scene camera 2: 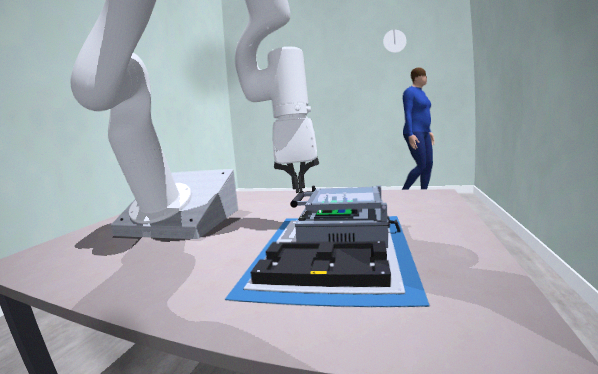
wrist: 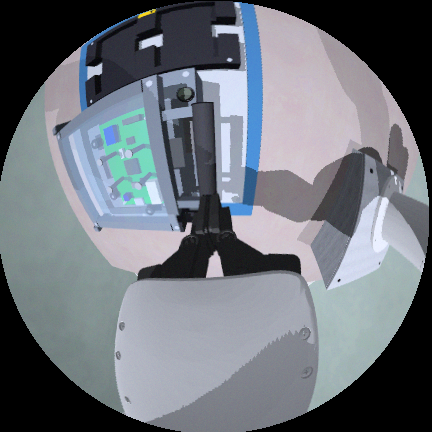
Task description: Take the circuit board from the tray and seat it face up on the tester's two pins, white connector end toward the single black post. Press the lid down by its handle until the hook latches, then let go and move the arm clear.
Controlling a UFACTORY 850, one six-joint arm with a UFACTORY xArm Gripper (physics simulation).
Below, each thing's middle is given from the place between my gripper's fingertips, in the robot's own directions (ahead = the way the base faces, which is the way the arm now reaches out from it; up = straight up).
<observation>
My gripper is now 9 cm short of the tester lid [scene camera 2: 352,197], 3 cm to the left of it and 1 cm above it.
</observation>
